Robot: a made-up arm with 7 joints.
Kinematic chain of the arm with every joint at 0, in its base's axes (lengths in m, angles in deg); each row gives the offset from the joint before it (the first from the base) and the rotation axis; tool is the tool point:
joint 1: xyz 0 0.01 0.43 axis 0.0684 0.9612 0.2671
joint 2: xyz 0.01 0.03 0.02 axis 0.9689 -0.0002 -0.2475
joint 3: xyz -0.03 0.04 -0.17 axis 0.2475 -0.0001 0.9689
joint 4: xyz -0.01 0 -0.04 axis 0.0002 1 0
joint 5: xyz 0.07 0 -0.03 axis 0.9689 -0.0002 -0.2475
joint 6: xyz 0.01 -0.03 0.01 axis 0.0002 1 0
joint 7: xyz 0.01 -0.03 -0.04 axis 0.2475 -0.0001 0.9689
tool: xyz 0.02 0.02 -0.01
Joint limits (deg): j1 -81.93..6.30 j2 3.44..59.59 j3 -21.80..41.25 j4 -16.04..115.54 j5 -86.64..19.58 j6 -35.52..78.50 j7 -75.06..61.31
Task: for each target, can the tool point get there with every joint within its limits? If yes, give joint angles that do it. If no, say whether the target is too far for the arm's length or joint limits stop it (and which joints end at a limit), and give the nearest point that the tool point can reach.
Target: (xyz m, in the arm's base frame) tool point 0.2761 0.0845 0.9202
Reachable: no: too far | nearest point 0.1756 0.1706 0.6098 | short by 0.337 m
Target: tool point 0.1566 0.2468 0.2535
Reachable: yes | joints -44.08 44.10 14.31 102.90 -62.73 -14.77 41.18
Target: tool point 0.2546 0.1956 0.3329
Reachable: yes | joints -63.93 42.93 -15.40 73.48 -67.56 4.04 15.39
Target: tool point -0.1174 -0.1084 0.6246
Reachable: no: joint limits stop it (at a limit: joint 1, joint 2, joint 3, joint 4, joint 6, joint 7) | nearest point 0.1310 -0.0379 0.4956 | short by 0.289 m
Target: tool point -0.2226 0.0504 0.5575
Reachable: no: joint limits stop it (at a limit: joint 1, joint 2, joint 3, joint 4, joint 5, joint 6, joint 7) | nearest point -0.1147 0.2429 0.3903 | short by 0.277 m
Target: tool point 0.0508 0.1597 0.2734
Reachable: yes | joints -3.13 48.09 -5.09 0.33 -56.39 63.80 -48.83
